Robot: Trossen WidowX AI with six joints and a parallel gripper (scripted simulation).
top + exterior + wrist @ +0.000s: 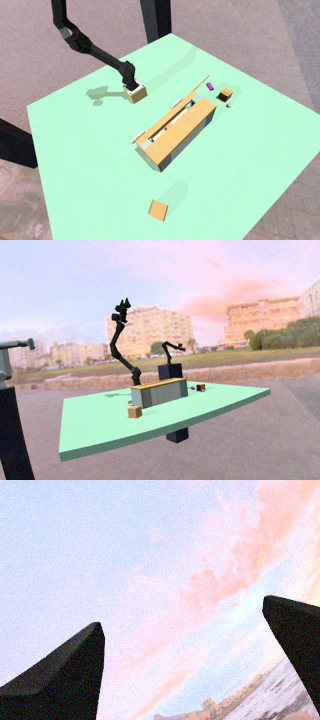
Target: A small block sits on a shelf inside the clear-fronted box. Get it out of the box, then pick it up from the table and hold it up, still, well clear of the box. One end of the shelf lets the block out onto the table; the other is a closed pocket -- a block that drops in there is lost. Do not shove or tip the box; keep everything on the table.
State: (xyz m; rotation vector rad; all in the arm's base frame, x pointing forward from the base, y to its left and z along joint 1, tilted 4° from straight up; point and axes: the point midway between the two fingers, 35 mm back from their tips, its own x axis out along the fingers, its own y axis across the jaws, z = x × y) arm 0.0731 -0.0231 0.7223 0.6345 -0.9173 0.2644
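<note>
The tan block is 750 mm below my gripper tip and 300 mm ahead of it. Round my gripper tip: thin stick: 830 mm below, 400 mm to the left, 190 mm ahead; tan box: 770 mm below, 290 mm ahead, 30 mm to the left.
</note>
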